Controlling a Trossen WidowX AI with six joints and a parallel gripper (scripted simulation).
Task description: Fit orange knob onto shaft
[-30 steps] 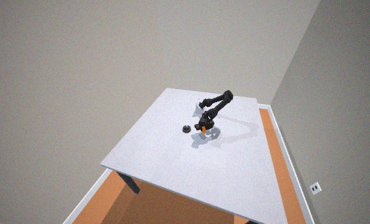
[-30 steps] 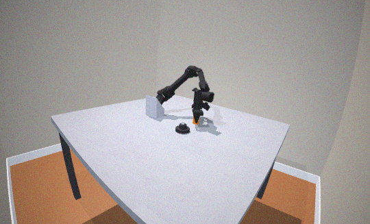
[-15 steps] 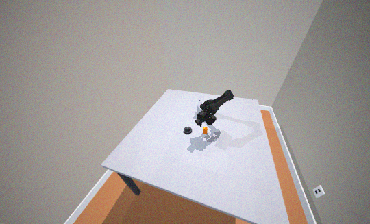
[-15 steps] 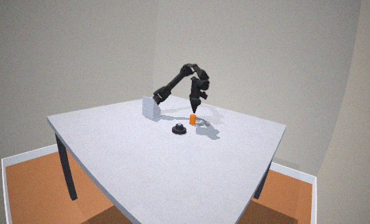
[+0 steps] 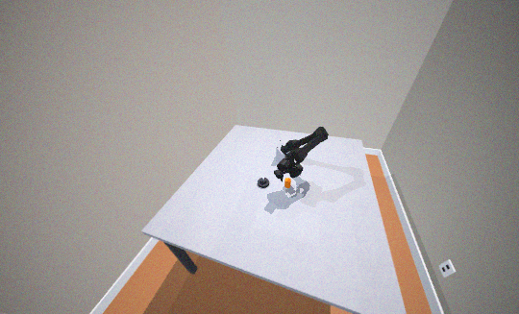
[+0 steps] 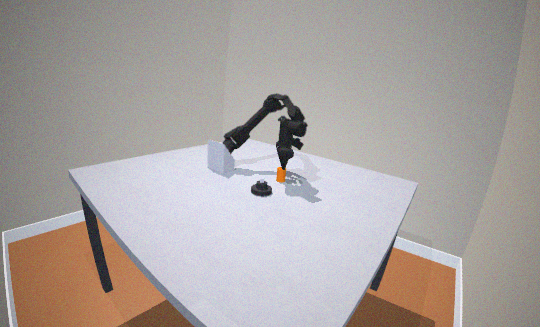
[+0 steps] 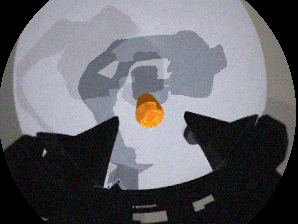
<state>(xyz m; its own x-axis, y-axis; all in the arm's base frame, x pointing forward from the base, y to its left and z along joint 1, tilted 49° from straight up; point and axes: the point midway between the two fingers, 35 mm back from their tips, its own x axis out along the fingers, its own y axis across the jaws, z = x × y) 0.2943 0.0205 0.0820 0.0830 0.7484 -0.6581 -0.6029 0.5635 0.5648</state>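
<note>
Right now the orange knob is 2 cm below my gripper tip. From my gripper tip the other things lie so: round pedestal 17 cm to the right, 4 cm below, 1 cm ahead.
</note>
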